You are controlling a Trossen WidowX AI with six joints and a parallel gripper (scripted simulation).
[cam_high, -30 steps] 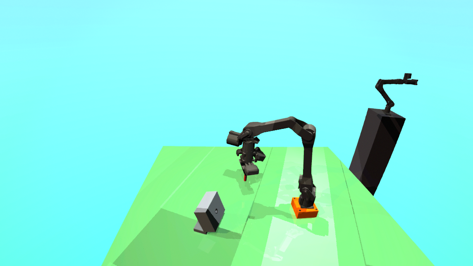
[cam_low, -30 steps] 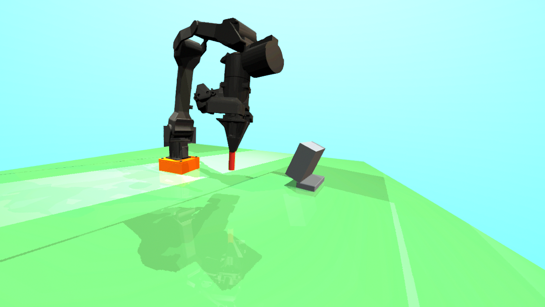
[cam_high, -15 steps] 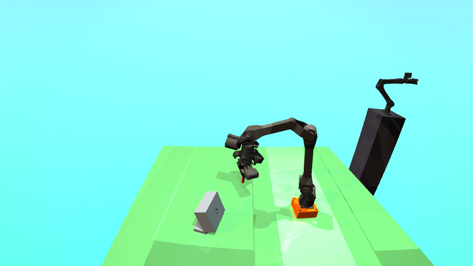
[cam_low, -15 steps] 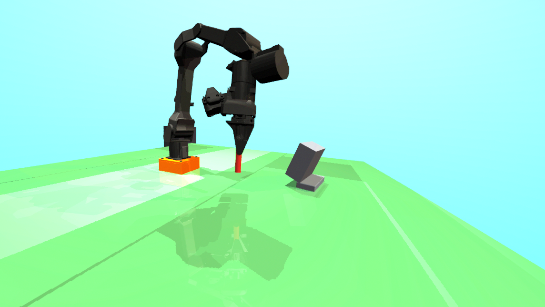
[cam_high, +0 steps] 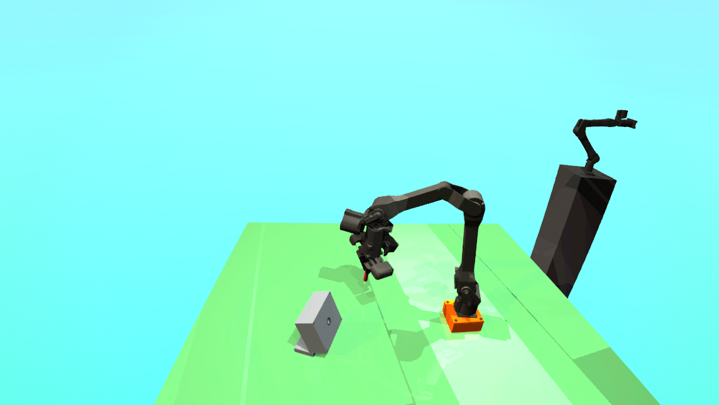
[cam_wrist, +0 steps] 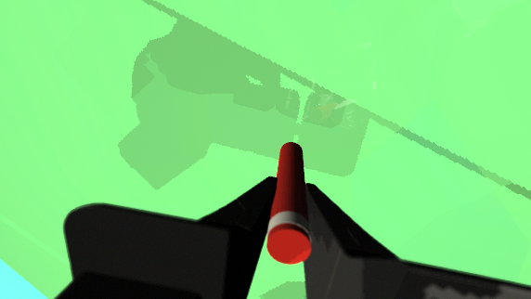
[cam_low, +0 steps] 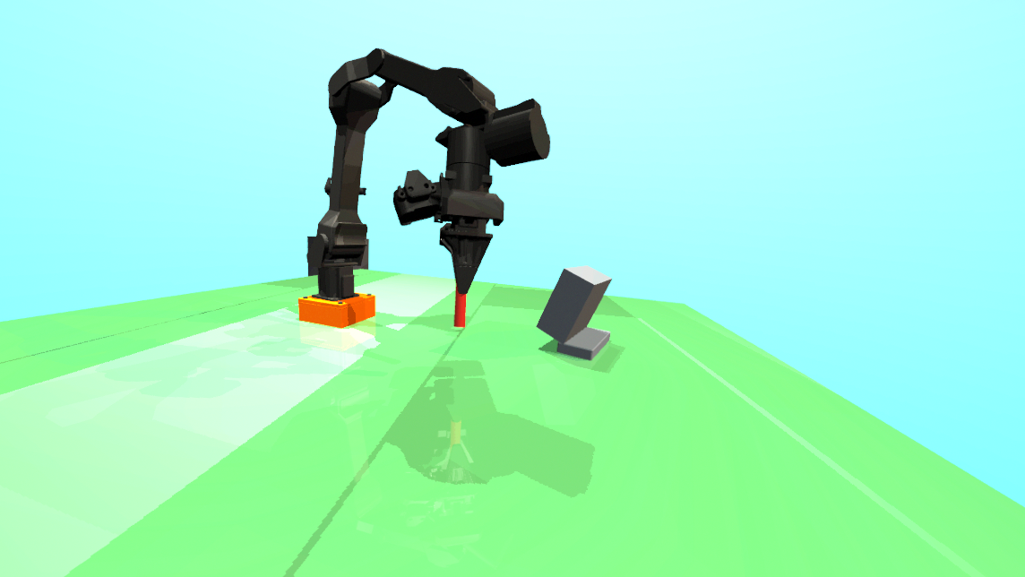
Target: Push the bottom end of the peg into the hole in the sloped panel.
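My gripper tip is 20 cm to the right of the grey sloped panel, 12 cm short of it and 3 cm above it. Round my gripper tip: red peg 2 cm above; grey foot 20 cm to the left, 14 cm ahead, 10 cm below.
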